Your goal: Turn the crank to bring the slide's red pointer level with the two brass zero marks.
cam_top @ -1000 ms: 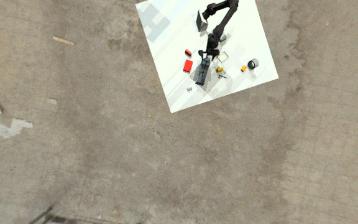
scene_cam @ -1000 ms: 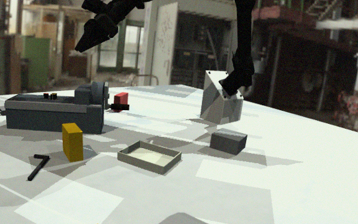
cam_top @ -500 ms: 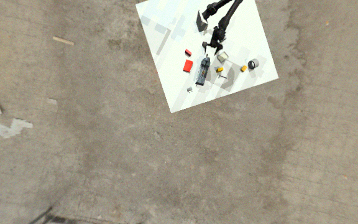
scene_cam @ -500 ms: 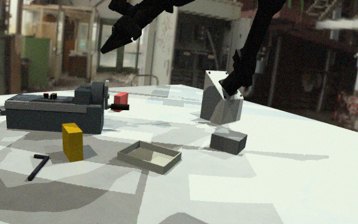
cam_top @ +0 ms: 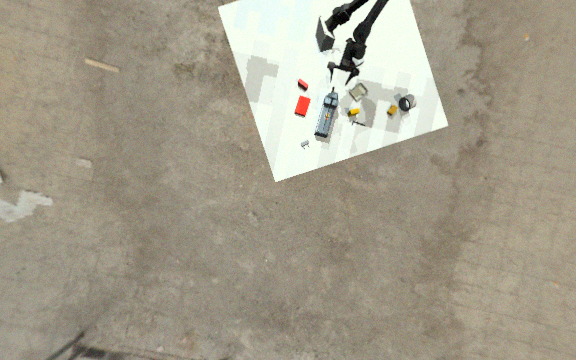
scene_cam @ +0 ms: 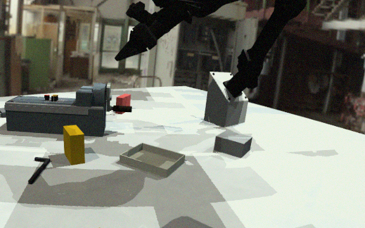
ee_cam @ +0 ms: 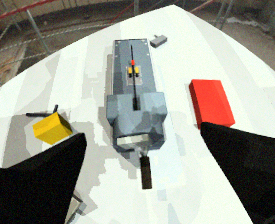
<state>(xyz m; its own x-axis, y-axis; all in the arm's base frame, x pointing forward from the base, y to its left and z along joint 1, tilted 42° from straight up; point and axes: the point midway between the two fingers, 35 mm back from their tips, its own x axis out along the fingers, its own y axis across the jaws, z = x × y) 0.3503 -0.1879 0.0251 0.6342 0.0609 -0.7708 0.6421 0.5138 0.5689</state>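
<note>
Right now the dark crank handle is 130 mm below my gripper tip, 20 mm behind it and 10 mm to the left of it. The rest, counted from my gripper tip: red pointer (140 mm ahead, 120 mm to the right, 110 mm below); shallow grey tray (200 mm to the left, 180 mm below, 50 mm ahead); yellow block (170 mm ahead, 160 mm below, 90 mm to the left).
</note>
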